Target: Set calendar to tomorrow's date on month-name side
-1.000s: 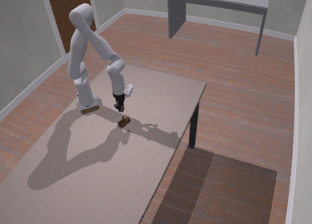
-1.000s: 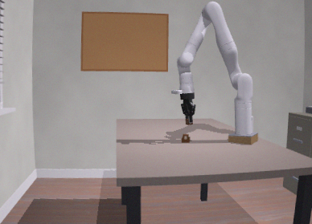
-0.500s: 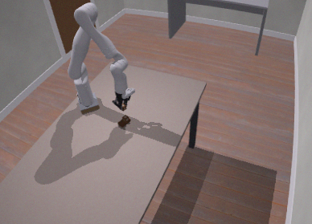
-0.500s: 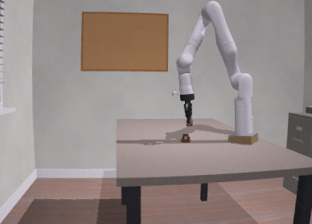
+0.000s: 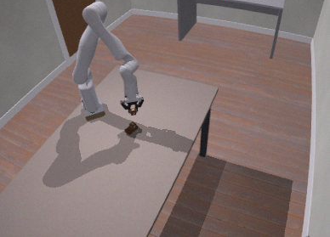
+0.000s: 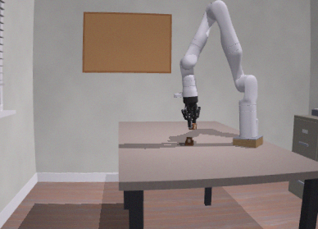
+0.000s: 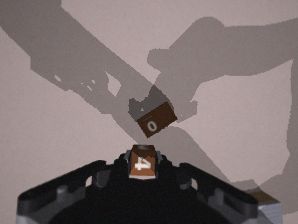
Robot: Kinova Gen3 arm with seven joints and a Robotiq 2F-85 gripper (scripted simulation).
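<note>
The brown number cube is 90 mm below my hand and 40 mm to the right of it. Round my hand: brown calendar tray: 110 mm below, 50 mm to the right, 10 mm behind; digit cube: 10 mm below.
</note>
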